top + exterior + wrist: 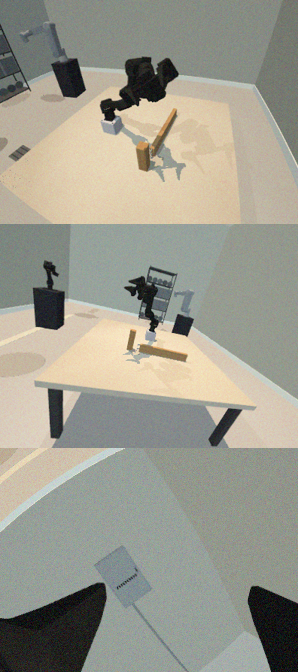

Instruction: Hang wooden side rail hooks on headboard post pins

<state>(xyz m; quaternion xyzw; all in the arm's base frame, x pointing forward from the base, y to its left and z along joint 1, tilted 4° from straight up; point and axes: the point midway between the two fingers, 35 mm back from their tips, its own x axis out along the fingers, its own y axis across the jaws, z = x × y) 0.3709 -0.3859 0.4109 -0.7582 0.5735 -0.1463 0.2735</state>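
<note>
Right now the wooden headboard post is 80 mm behind my gripper tip, 130 mm to the left of it and 440 mm below it.
</note>
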